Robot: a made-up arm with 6 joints. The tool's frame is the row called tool.
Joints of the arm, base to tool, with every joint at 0 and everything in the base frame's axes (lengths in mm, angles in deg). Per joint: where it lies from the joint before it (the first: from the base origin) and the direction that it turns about. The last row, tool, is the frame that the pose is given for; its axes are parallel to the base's.
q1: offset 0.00 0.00 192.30 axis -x
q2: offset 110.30 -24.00 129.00 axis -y
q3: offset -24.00 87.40 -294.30 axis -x
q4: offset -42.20 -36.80 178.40 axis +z
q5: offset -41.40 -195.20 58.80 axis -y
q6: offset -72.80 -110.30 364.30 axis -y
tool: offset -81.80 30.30 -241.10
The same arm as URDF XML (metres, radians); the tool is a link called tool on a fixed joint. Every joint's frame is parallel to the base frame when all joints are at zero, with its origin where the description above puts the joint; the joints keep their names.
<robot name="arm">
<link name="base_link"/>
<link name="link1"/>
<link name="link2"/>
<link name="link3"/>
<link name="link4"/>
<link name="link5"/>
<link name="link6"/>
<link name="tool"/>
<joint name="q1" type="continuous"><parent link="base_link"/><child link="link1"/><origin xyz="0.0000 0.0000 0.1923" rpy="0.0000 0.0000 0.0000"/><axis xyz="-1 0 0"/></joint>
<joint name="q2" type="continuous"><parent link="link1"/><child link="link2"/><origin xyz="0.1103 -0.0240 0.1290" rpy="0.0000 0.0000 0.0000"/><axis xyz="0 -1 0"/></joint>
<joint name="q3" type="continuous"><parent link="link2"/><child link="link3"/><origin xyz="-0.0240 0.0874 -0.2943" rpy="0.0000 0.0000 0.0000"/><axis xyz="-1 0 0"/></joint>
<joint name="q4" type="continuous"><parent link="link3"/><child link="link4"/><origin xyz="-0.0422 -0.0368 0.1784" rpy="0.0000 0.0000 0.0000"/><axis xyz="0 0 1"/></joint>
<joint name="q5" type="continuous"><parent link="link4"/><child link="link5"/><origin xyz="-0.0414 -0.1952 0.0588" rpy="0.0000 0.0000 0.0000"/><axis xyz="0 -1 0"/></joint>
<joint name="q6" type="continuous"><parent link="link5"/><child link="link6"/><origin xyz="-0.0728 -0.1103 0.3643" rpy="0.0000 0.0000 0.0000"/><axis xyz="0 -1 0"/></joint>
<joint name="tool_joint" type="fixed"><parent link="link6"/><child link="tool"/><origin xyz="-0.0818 0.0303 -0.2411" rpy="0.0000 0.0000 0.0000"/></joint>
</robot>

